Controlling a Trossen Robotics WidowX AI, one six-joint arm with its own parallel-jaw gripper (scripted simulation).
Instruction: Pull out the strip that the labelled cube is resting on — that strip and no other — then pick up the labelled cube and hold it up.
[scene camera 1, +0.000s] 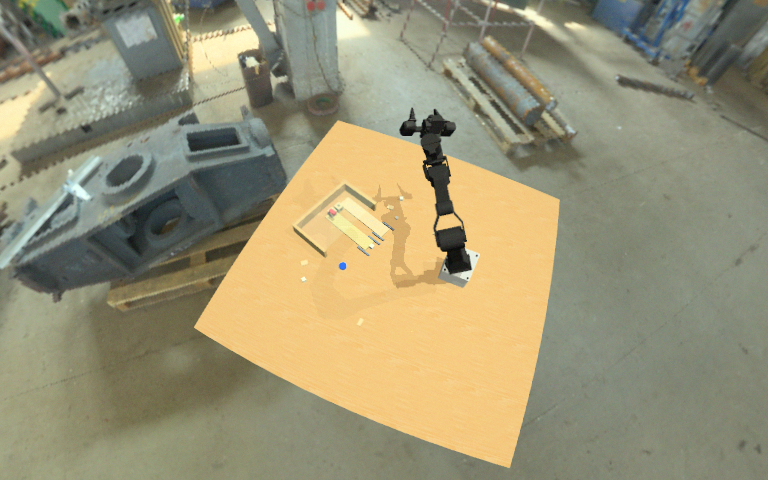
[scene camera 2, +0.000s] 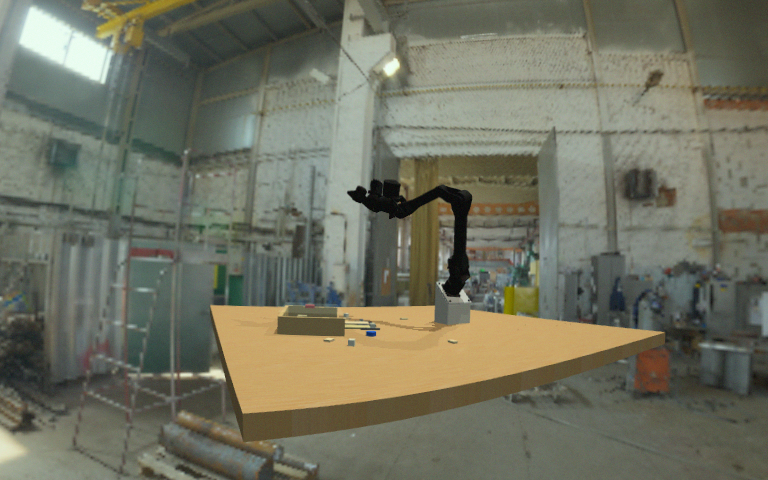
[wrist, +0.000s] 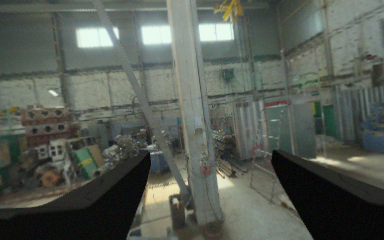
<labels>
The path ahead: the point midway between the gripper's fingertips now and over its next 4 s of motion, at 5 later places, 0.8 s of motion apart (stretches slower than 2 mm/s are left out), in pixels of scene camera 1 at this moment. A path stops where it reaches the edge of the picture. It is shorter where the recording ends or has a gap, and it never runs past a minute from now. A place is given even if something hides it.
My gripper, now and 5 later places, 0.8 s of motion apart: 423, 108; 379, 209; 370, 218; 364, 232; 364, 236; 364, 241
</labels>
